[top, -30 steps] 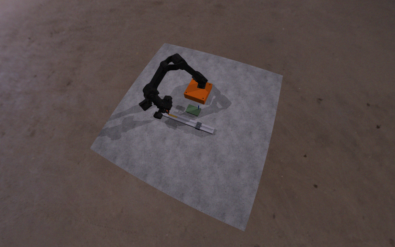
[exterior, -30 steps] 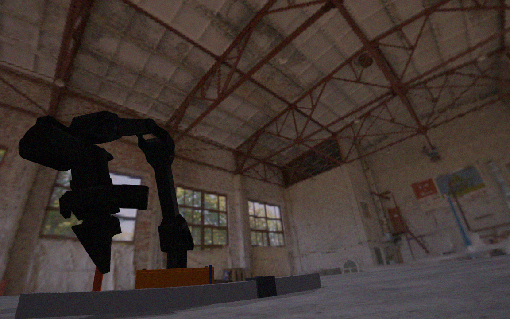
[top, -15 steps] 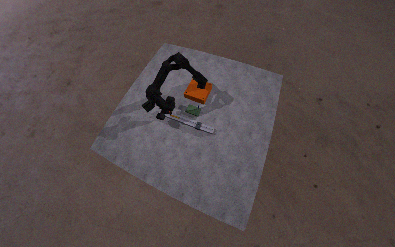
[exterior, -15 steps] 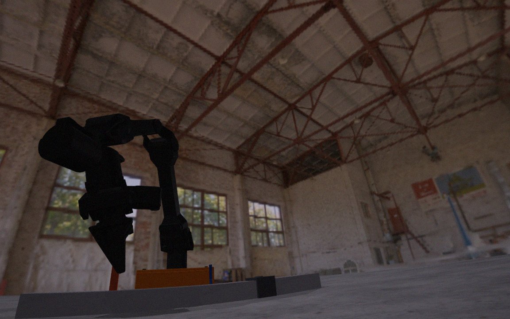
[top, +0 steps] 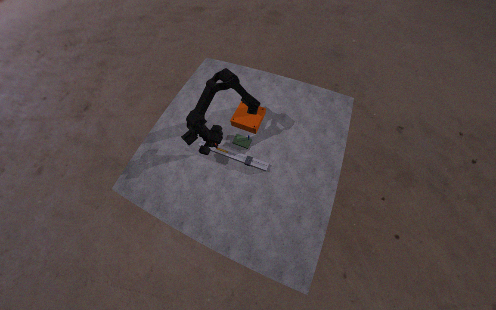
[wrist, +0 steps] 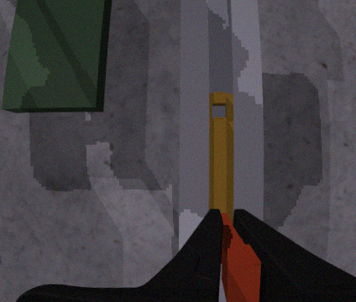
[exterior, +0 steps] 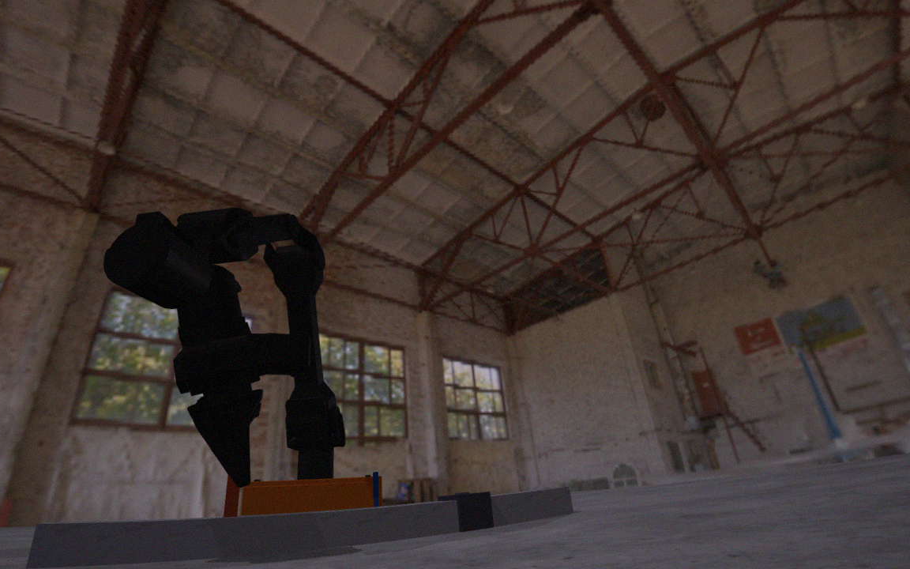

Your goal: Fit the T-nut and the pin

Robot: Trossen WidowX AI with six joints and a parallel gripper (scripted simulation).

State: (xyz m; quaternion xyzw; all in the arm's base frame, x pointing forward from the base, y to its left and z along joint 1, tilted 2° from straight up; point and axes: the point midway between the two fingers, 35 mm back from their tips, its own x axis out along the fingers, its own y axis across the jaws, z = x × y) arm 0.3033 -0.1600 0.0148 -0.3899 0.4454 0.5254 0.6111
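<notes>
Right now the blue pin is 110 mm behind my gripper tip, 170 mm to the left of it and 20 mm below it. From my gripper tip the other things lie so: green tray 100 mm behind, 150 mm to the left, 40 mm below.
</notes>
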